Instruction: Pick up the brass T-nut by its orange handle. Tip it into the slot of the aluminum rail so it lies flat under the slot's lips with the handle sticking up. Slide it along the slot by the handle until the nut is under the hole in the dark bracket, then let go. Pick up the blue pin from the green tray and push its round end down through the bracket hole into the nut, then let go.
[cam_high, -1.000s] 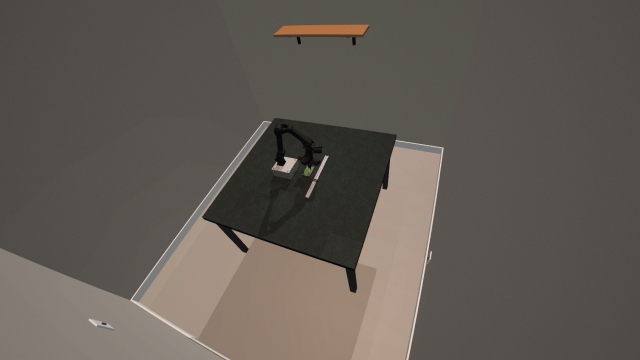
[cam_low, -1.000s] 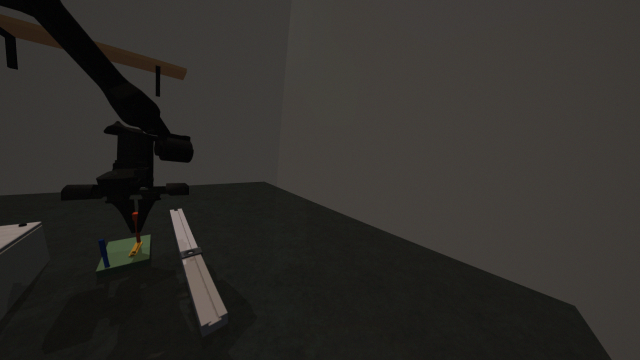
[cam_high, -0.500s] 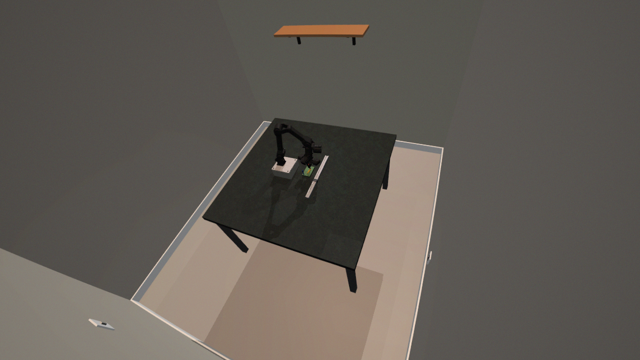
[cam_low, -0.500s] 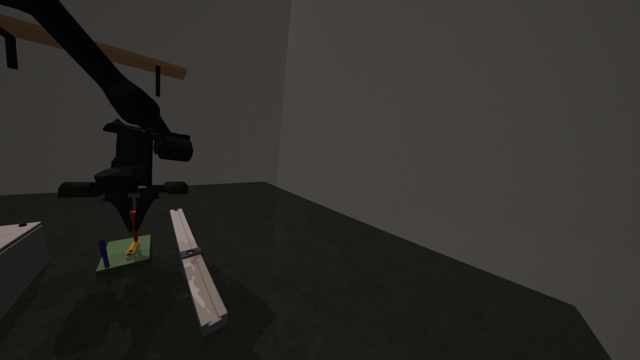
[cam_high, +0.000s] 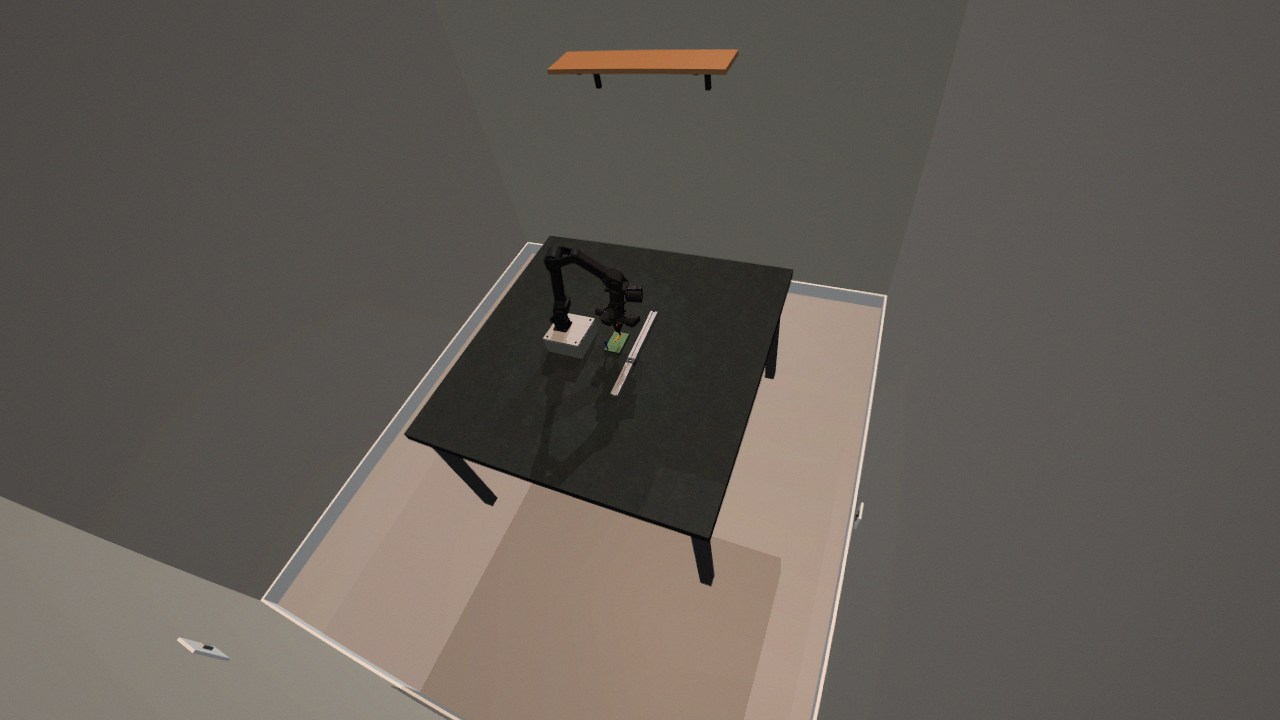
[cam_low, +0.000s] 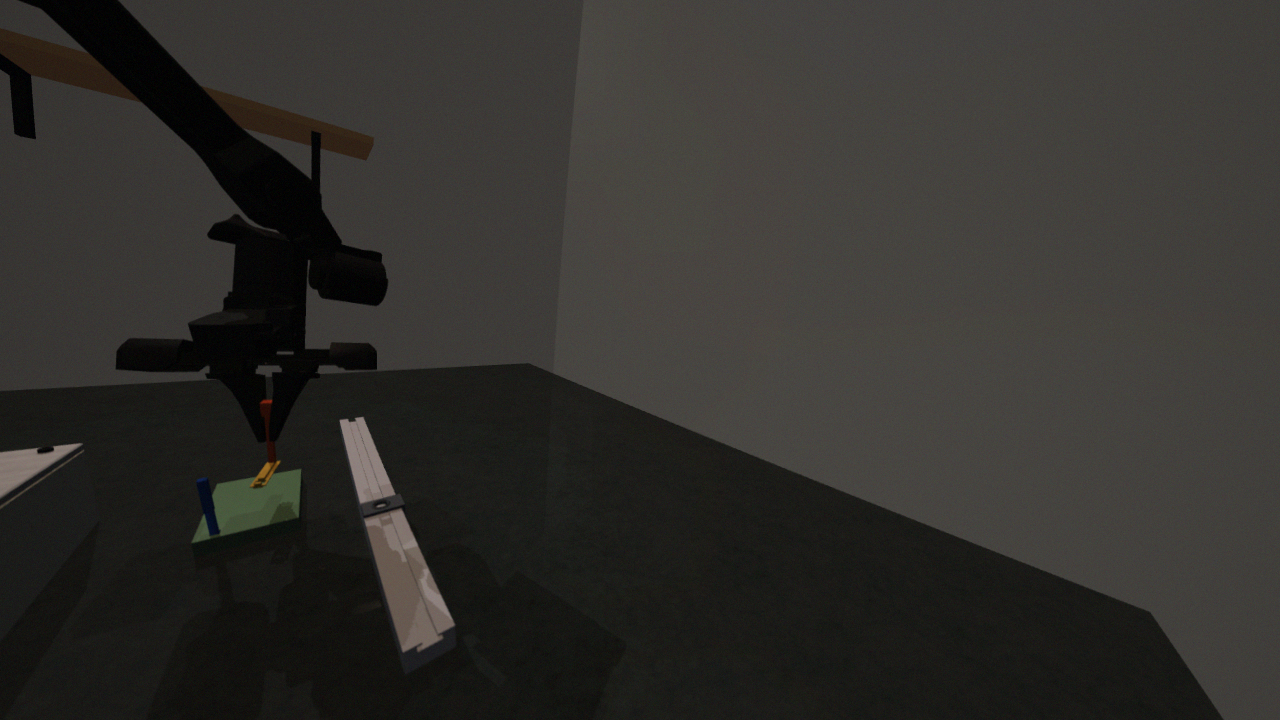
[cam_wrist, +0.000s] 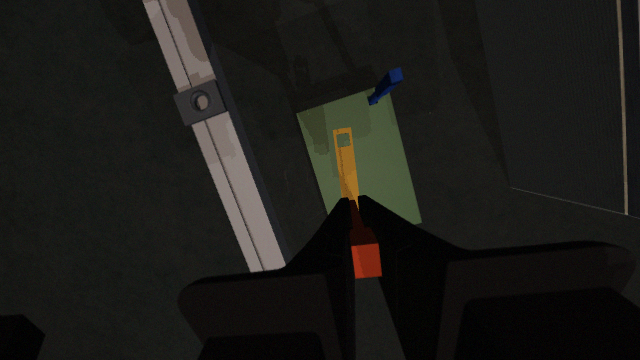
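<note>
My gripper tip is now 30 mm past the green tray, 30 mm to the left of it and 60 mm above it. The rest, counted from my gripper tip: aluminum rail: 90 mm ahead, 70 mm to the right, 60 mm below; then brass T-nut: 20 mm to the right; then blue pin: 40 mm behind, 50 mm to the right, 40 mm below.
</note>
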